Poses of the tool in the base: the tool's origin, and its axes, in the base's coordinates. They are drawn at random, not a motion.
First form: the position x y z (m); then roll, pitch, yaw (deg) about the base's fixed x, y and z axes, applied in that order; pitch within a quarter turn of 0, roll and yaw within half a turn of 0.
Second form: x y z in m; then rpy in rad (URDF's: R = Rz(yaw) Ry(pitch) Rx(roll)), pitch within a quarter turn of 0, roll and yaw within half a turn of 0. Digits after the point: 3 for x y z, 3 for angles.
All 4 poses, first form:
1: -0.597, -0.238, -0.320, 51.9, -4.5, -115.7
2: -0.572, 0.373, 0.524, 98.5, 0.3, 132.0
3: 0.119, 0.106, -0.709, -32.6, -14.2, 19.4
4: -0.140, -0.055, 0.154, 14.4, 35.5, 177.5
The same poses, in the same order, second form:
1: -0.597, -0.238, -0.320, 0.906, -0.079, -2.019
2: -0.572, 0.373, 0.524, 1.719, 0.005, 2.304
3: 0.119, 0.106, -0.709, -0.569, -0.248, 0.339
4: -0.140, -0.055, 0.154, 0.251, 0.620, 3.098
